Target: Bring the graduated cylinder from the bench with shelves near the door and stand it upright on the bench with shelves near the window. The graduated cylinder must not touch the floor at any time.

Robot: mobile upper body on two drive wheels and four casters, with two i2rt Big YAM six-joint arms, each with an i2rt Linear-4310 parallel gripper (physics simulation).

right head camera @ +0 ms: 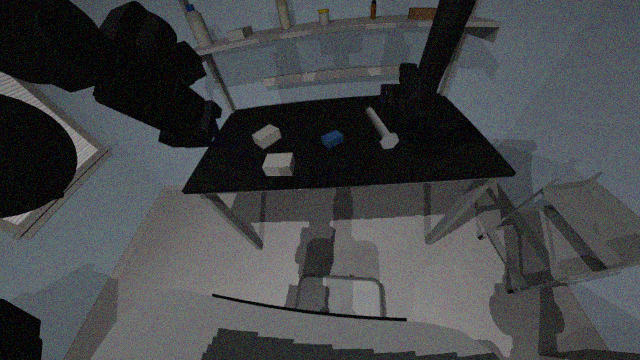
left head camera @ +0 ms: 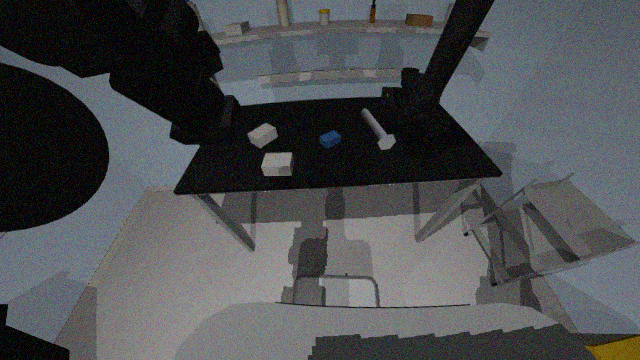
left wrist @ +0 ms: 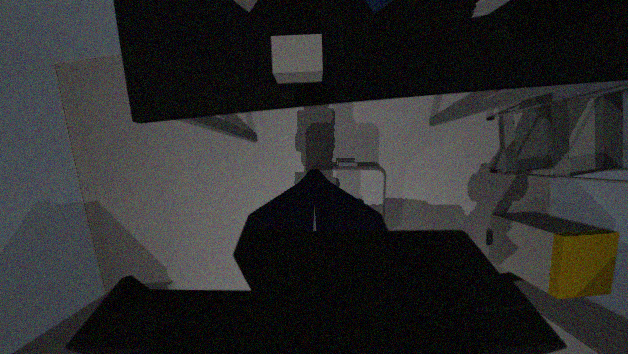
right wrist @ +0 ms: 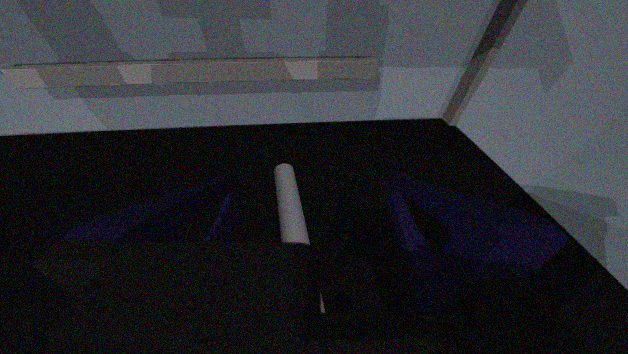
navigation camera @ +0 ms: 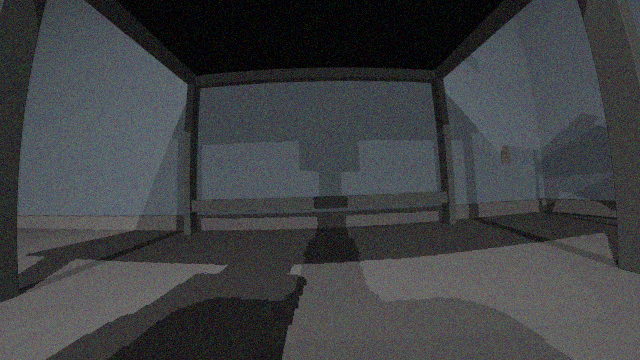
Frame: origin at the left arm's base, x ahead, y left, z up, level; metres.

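Seen in the pictures: left gripper, fingertip midpoint: [right head camera: 223, 142] [left head camera: 234, 141] [left wrist: 314, 176]; right gripper, fingertip midpoint: [right wrist: 313, 177].
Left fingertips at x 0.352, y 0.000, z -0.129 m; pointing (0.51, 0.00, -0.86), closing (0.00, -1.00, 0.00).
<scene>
Pixels of each thing's top centre, then the offset from my left fingertips to it. Level surfaces: height alone.
- black-topped bench with shelves, surface height: 0.367 m down
- blue block at its top centre: [right head camera: 332, 135] [left head camera: 330, 136] 0.455 m ahead, 0.181 m right, 0.327 m down
- shelf at its surface level: 0.090 m up
- yellow box at its top centre: [left wrist: 585, 266] 0.639 m back, 1.671 m right, 0.831 m down
The pale graduated cylinder [left head camera: 376, 124] [right head camera: 378, 123] [right wrist: 291, 210] lies on its side on the black-topped bench with shelves [left head camera: 350, 172] [right head camera: 350, 171]. Its hexagonal base points toward the front edge, and part of it shows in the left wrist view [left wrist: 487, 6]. A window with blinds shows at the left of the right head view. My right gripper [right wrist: 313, 177] is open and empty, close to the cylinder. The cylinder shows between its spread fingers in the right wrist view, its lower part hidden by the gripper. My left gripper [left wrist: 314, 176] is shut and empty, in front of the bench's left part.
A blue block [left head camera: 330, 139] [right head camera: 332, 139] lies left of the cylinder. Two white boxes [left head camera: 262, 136] [left head camera: 277, 165] are farther left. A shelf [left head camera: 305, 28] above the bench holds bottles and boxes. A chair-like frame [left head camera: 550, 232] stands right of the bench. A yellow box [left wrist: 582, 265] is at lower right.
</scene>
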